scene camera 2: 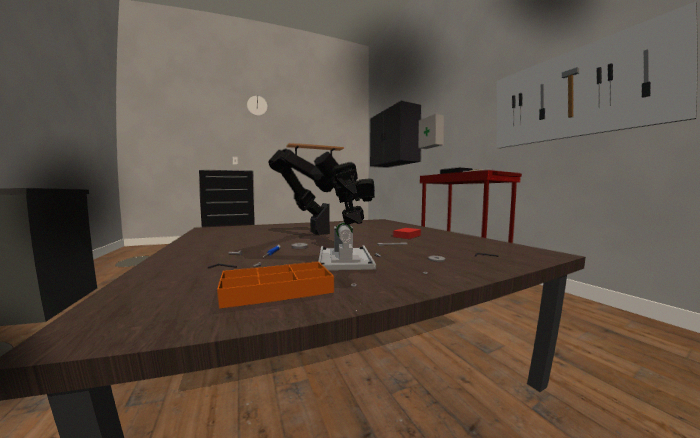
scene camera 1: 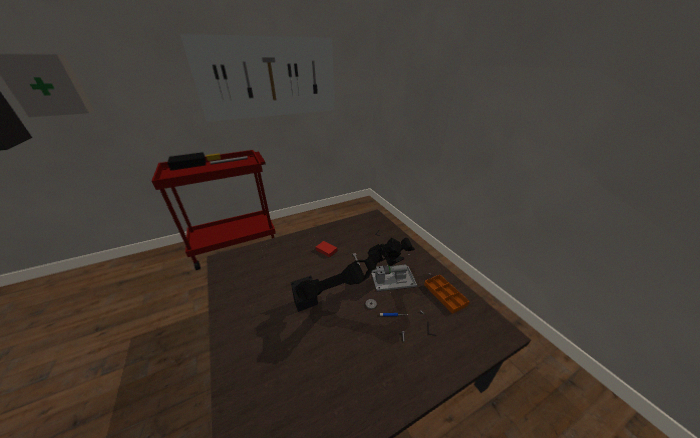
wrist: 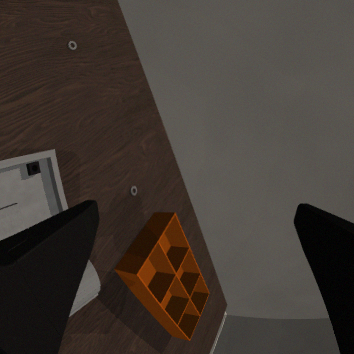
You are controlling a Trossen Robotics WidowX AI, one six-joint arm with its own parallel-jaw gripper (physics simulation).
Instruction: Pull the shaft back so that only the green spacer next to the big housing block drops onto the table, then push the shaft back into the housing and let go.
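Where they show: gripper, fingertip midpoint: [scene camera 2: 358, 209] [scene camera 1: 409, 253] [wrist: 202, 213]; arm's base at its link origin: [scene camera 2: 318, 212] [scene camera 1: 302, 290].
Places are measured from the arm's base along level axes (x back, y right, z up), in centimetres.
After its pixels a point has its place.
Observation:
The white fixture base [scene camera 1: 394, 287] [scene camera 2: 346, 267] [wrist: 59, 186] stands on the table. Pale blocks [scene camera 1: 400, 274] [scene camera 2: 345, 253] @[x -56.9, y 11.6, z -7.1 cm] rise from it; which is the big housing is hard to tell. A pale round part [scene camera 2: 345, 236] @[x -56.9, y 11.6, z -2.4 cm] [wrist: 89, 289] shows on top, partly behind a finger in the wrist view. Green [scene camera 1: 388, 269] @[x -46.3, y 9.0, z -0.6 cm] [scene camera 2: 341, 226] @[x -47.5, y 9.0, z -0.6 cm] shows at the upper part of the assembly; separate spacers and the shaft cannot be made out. My gripper [scene camera 1: 397, 259] @[x -59.9, y 9.4, z 5.2 cm] [scene camera 2: 353, 217] @[x -59.9, y 9.4, z 5.2 cm] [wrist: 202, 213] @[x -59.9, y 9.4, z 5.2 cm] is open and empty, close above the assembly and beside it, fingers wide apart.
An orange compartment tray [scene camera 1: 448, 304] @[x -62.0, y 38.7, z -7.3 cm] [scene camera 2: 276, 292] @[x -72.9, y 32.9, z -8.7 cm] [wrist: 131, 272] @[x -62.8, y 21.4, z -7.6 cm] stands near the fixture. A blue screwdriver [scene camera 1: 389, 314] @[x -33.7, y 27.6, z -9.1 cm] [scene camera 2: 273, 251] @[x -36.6, y 28.0, z -9.4 cm], a red box [scene camera 1: 326, 248] @[x -27.6, y -32.2, z -7.3 cm] [scene camera 2: 407, 232] @[x -33.2, y -29.3, z -7.5 cm], a grey disc [scene camera 1: 371, 303] @[x -30.1, y 17.1, z -10.0 cm] [scene camera 2: 299, 245] @[x -32.3, y 18.2, z -9.1 cm] and small washers [scene camera 2: 353, 284] @[x -71.5, y 16.5, z -10.2 cm] [wrist: 133, 190] @[x -71.4, y 16.4, z -10.2 cm] lie on the table [scene camera 1: 289, 392] @[x 20.0, y 35.6, z -10.3 cm] [scene camera 2: 154, 309] @[x -69.2, y 53.6, z -10.3 cm].

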